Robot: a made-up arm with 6 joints.
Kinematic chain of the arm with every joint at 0, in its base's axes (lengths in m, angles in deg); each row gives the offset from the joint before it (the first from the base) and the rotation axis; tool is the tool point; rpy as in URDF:
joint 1: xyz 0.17 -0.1 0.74 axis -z
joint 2: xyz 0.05 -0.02 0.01 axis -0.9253 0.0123 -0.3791
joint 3: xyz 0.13 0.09 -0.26 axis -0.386 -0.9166 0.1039
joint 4: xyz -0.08 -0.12 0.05 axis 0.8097 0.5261 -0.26
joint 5: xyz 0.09 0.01 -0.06 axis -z
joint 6: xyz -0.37 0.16 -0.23 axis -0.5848 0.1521 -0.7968
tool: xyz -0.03 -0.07 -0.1 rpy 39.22 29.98 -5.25
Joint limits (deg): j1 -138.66..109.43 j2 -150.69..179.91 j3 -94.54..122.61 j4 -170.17..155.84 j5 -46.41..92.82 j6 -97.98..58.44
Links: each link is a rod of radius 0.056 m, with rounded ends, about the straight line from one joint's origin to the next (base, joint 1, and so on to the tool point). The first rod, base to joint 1, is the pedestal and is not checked.
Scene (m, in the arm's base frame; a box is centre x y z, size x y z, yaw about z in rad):
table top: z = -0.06
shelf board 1: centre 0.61 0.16 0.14 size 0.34 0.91 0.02 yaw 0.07
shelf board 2: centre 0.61 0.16 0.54 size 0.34 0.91 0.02 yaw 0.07
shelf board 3: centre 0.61 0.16 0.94 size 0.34 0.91 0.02 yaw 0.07
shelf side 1: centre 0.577 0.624 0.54 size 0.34 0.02 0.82 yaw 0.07
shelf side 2: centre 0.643 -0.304 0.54 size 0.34 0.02 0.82 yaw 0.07
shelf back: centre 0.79 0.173 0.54 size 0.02 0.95 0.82 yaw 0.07
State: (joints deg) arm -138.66 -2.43 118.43 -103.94 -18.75 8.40
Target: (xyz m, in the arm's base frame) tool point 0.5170 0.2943 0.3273
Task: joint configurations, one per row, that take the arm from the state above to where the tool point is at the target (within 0.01 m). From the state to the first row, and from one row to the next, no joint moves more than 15 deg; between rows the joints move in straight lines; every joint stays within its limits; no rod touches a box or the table.
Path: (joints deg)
1: -134.38 -10.87 119.13 -90.18 -10.99 6.16
2: -130.10 -19.31 119.82 -76.41 -3.22 3.92
3: -125.82 -27.76 120.52 -62.65 4.54 1.69
4: -121.55 -36.20 121.22 -48.88 12.31 -0.55
5: -117.27 -44.64 121.91 -35.12 20.07 -2.79
6: -112.99 -53.08 122.61 -21.36 27.83 -5.03
7: -109.54 -42.81 108.73 -29.70 18.34 2.06
8: -106.09 -32.54 94.85 -38.05 8.85 9.15
9: -102.65 -22.27 80.96 -46.39 -0.65 16.24
10: -99.20 -12.00 67.08 -54.74 -10.14 23.33

